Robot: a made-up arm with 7 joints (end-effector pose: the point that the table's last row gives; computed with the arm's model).
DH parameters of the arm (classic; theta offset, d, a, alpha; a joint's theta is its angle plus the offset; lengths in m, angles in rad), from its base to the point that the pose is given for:
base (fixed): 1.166 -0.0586 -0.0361 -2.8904
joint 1: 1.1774 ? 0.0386 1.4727
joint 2: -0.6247 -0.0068 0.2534 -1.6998
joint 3: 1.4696 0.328 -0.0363 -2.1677
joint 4: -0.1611 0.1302 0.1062 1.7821
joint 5: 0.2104 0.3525 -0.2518 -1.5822
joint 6: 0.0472 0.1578 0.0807 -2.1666
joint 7: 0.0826 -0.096 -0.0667 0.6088
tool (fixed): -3.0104 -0.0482 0 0
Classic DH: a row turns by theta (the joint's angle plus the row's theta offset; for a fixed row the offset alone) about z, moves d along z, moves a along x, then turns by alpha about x.
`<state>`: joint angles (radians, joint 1 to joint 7).
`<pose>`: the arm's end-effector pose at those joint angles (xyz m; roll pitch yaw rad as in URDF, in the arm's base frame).
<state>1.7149 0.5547 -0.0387 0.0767 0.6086 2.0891 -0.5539</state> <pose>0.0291 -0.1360 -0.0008 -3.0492 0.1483 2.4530</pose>
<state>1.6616 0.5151 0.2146 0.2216 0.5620 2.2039 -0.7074</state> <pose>0.0532 -0.1990 -0.0107 -2.9478 -0.1031 2.5079</pose>
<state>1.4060 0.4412 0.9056 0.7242 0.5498 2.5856 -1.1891</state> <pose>0.1286 -0.3581 -0.0472 -3.1210 -1.0060 2.6531</pose>
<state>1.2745 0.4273 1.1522 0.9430 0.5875 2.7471 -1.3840</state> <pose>0.1470 -0.3931 -0.0747 2.3916 -1.2797 -2.9766</pose>
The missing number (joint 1, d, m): -0.5614
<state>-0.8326 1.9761 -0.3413 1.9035 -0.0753 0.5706 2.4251</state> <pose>0.4151 -0.3794 0.2330 -1.8301 -0.7792 1.4805</pose>
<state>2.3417 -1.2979 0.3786 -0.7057 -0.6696 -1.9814 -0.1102</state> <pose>0.2300 -0.6501 0.4178 -1.1981 0.0663 1.9849</pose>
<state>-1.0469 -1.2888 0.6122 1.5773 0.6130 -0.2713 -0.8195</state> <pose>0.7249 0.1838 0.5272 -0.4380 -0.7853 0.2650</pose>
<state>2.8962 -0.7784 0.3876 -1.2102 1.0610 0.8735 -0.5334</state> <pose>-0.1699 -0.6108 0.8099 0.4141 -0.4355 -2.1060</pose>
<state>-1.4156 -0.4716 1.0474 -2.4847 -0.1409 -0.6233 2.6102</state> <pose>0.0872 -0.0936 1.0066 1.5870 -0.8137 2.7048</pose>
